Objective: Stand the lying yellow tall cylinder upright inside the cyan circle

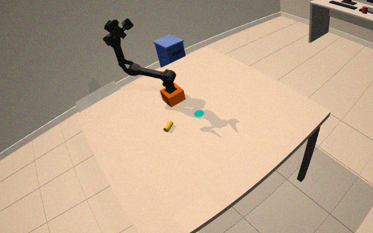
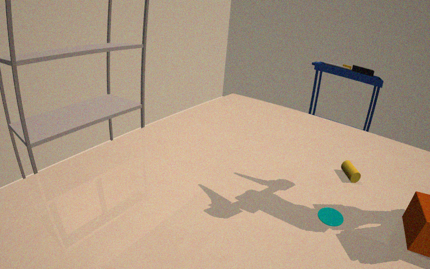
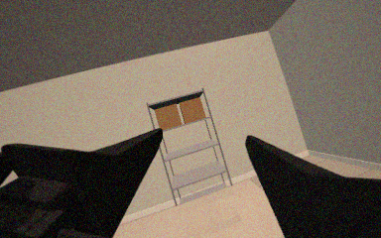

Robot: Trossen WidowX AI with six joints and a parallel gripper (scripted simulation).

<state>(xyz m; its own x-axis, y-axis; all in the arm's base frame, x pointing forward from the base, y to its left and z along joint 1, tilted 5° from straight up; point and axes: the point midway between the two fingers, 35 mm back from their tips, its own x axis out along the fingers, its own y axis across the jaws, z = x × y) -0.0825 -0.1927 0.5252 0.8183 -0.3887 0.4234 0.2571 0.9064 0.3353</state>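
Right now the yellow tall cylinder is 21 cm ahead of my gripper tip, 3 cm to the left of it and 60 cm below it. Also, from my gripper tip: cyan circle (26 cm ahead, 23 cm to the left, 61 cm below).
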